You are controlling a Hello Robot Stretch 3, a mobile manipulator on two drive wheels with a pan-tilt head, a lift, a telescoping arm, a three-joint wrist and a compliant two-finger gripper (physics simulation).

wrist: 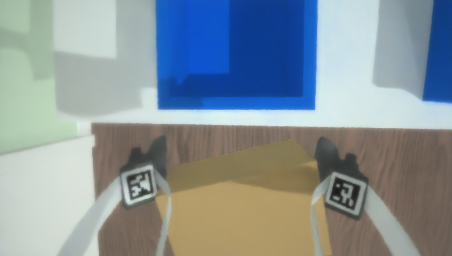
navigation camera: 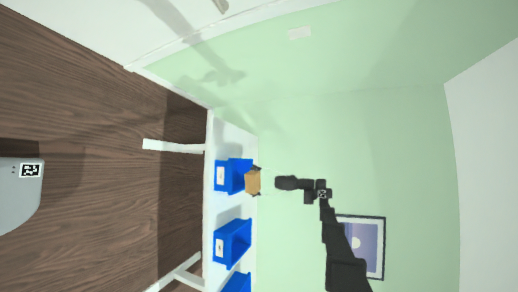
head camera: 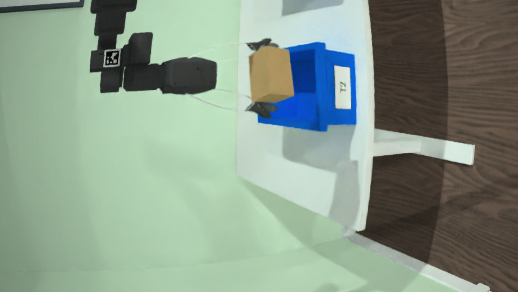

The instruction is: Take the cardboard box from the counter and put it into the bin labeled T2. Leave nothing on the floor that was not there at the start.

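Places are measured from the robot's base along level axes (x ahead, y left, z up), in metres.
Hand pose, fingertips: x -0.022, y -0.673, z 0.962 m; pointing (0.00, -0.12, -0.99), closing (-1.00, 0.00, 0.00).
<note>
Each offset is from my fingertips to the top centre of the thing. "pt": to the spot under its first point. Level surfaces: height alone.
The cardboard box {0.000 m ahead, 0.028 m left, 0.057 m up} point(head camera: 270, 75) point(navigation camera: 252, 181) point(wrist: 245, 215) is held between the two fingertips of my gripper point(head camera: 261, 77) point(navigation camera: 256, 181) point(wrist: 243, 155), which is shut on it. The box is off the table and slightly tilted between the fingers. The blue bin labeled T2 {0.013 m ahead, 0.180 m right, 0.122 m down} point(head camera: 321, 85) point(navigation camera: 233, 177) point(wrist: 235, 102) stands on the white table. In the head view the box overlaps the wall side of the bin's opening. In the wrist view the box shows against the floor, apart from the bin, with the table's edge between them. Part of the bin's inside is hidden by the box in the head view.
The white table {0.242 m down} point(head camera: 260, 160) point(navigation camera: 225, 131) point(wrist: 345, 60) stands along the green wall. A second blue bin {0.405 m back, 0.182 m right, 0.122 m down} point(navigation camera: 232, 242) point(wrist: 440, 50) and part of a third {pt 0.735 m back, 0.216 m right, 0.156 m down} point(navigation camera: 239, 284) stand in the same row. A framed picture point(navigation camera: 384, 250) hangs on the wall. My base point(navigation camera: 17, 200) is on the wooden floor.
</note>
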